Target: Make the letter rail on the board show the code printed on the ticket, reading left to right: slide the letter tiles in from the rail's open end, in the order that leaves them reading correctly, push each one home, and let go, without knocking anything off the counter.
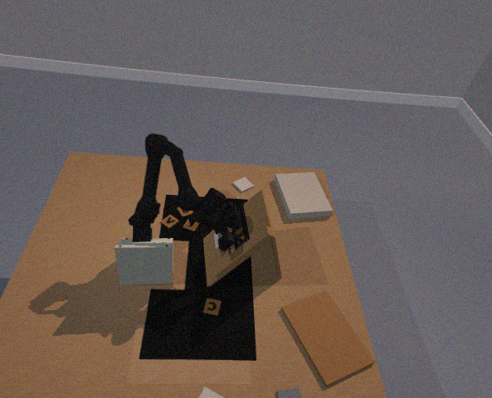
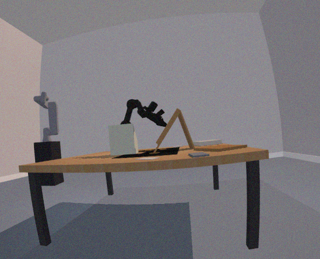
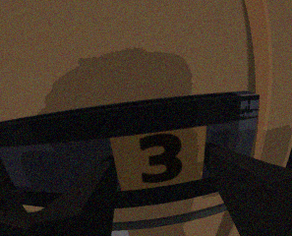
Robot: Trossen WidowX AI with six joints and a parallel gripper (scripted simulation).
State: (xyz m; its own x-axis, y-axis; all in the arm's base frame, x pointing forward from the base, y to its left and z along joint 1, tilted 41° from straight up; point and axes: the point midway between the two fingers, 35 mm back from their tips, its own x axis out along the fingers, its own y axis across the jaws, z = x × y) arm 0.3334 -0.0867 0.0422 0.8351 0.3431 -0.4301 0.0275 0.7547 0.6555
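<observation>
Right now the white ticket is 9 cm below my gripper tip, 7 cm to the left of it and 6 cm behind it. From my gripper tip the other things lie so: letter tile: 20 cm to the left, 18 cm below, 5 cm behind; flat wooden slab: 34 cm to the right, 28 cm ahead, 17 cm below; black mat: 18 cm below, 16 cm behind, 1 cm to the left.
</observation>
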